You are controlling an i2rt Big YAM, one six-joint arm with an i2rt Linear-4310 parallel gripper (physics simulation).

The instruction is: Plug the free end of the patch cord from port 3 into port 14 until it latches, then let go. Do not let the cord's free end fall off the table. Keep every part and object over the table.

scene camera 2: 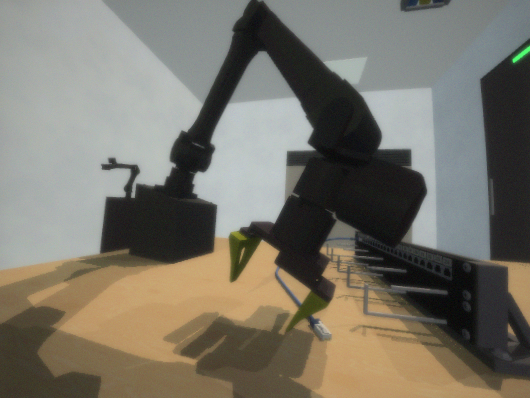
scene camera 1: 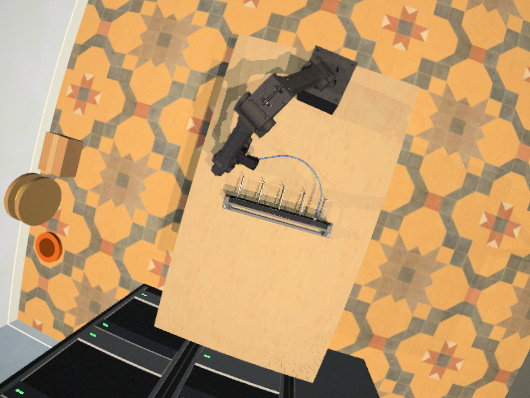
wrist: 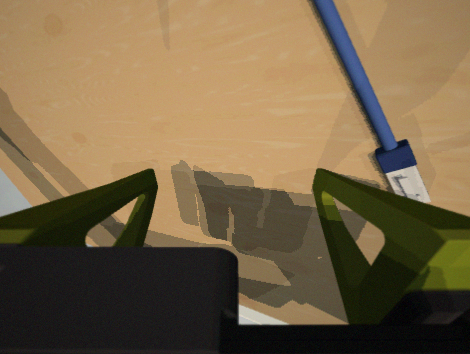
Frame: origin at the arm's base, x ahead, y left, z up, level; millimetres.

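Where they show: gripper, fingertip midpoint: [scene camera 2: 258,303] [scene camera 1: 245,145] [wrist: 235,177]; arm's base at its link origin: [scene camera 2: 176,194] [scene camera 1: 323,74].
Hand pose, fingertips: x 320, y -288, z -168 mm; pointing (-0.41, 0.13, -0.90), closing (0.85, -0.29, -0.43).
Observation:
Each offset is from my fingertips to the centre of the thing.
The cord's free end, a clear plug with a dark blue boot @(dy -11, dx +82, dz -16 mm) [scene camera 2: 320,328] [wrist: 404,170], lies on the table. In the wrist view it is to the right of the right fingertip, outside the gap, its tip partly behind that finger. The blue cord [scene camera 1: 305,164] [scene camera 2: 289,288] [wrist: 356,75] curves from the plug to the right-hand part of the patch panel @(dy +212, dx +251, dz +29 mm) [scene camera 1: 280,210] [scene camera 2: 462,300]. My gripper [scene camera 2: 260,306] [wrist: 235,177] is open and empty, tilted above the table beside the plug. In scene camera 1 the arm hides its fingers and the plug. Port numbers are too small to read.
Several thin wire cable guides [scene camera 1: 281,195] [scene camera 2: 366,300] stick out from the panel's front, on the side facing the arm. The wooden table's left edge [scene camera 1: 187,210] runs close by the gripper. The arm's base [scene camera 1: 327,80] [scene camera 2: 172,225] stands at the table's far end.

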